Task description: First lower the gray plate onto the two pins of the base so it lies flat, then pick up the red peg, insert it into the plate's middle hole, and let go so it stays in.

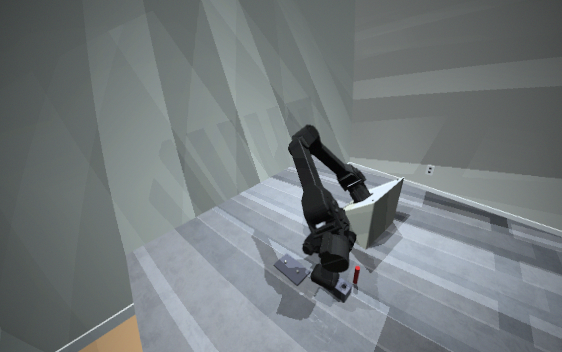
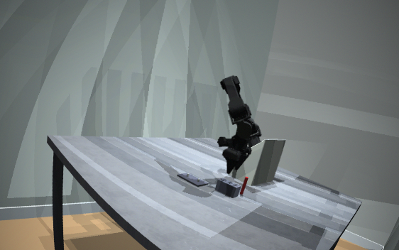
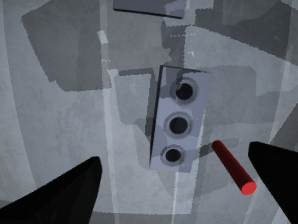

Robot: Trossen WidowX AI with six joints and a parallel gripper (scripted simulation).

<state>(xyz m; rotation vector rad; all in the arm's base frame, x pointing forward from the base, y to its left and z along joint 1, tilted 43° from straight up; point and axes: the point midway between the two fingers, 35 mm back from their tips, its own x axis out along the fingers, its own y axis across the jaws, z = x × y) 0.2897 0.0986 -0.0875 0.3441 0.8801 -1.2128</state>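
Now: the gray plate 60 mm below my gripper tip and 10 mm behind it. Also, from my gripper tip: base (150 mm to the right, 90 mm below, 60 mm ahead); red peg (80 mm behind, 60 mm below, 20 mm to the left).
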